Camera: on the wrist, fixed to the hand. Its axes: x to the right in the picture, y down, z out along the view.
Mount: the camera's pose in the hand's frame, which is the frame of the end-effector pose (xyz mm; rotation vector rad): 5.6 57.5 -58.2 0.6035 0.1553 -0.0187
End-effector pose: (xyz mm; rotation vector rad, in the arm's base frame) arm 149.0 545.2 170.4 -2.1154 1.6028 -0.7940
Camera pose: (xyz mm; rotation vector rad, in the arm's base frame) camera 70.2 526.0 182.2 -1.6641 1.2025 -1.2832
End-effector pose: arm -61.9 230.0 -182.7 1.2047 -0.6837 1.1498
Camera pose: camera -122.8 284.1 -173.2 1.5928 -0.2024 1.4721
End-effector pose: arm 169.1 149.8 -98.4 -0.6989 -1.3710 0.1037
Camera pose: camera 242.4 175.2 -124.9 -0.1820 -1.1139 0.4206
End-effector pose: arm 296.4 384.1 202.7 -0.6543 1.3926 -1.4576
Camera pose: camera 258.9 411.6 135.2 -0.1708 0.9745 -1.8560
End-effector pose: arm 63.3 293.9 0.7 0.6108 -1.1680 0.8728
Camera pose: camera 46.2 373.0 -12.8 1.0185 -0.7483 1.2445
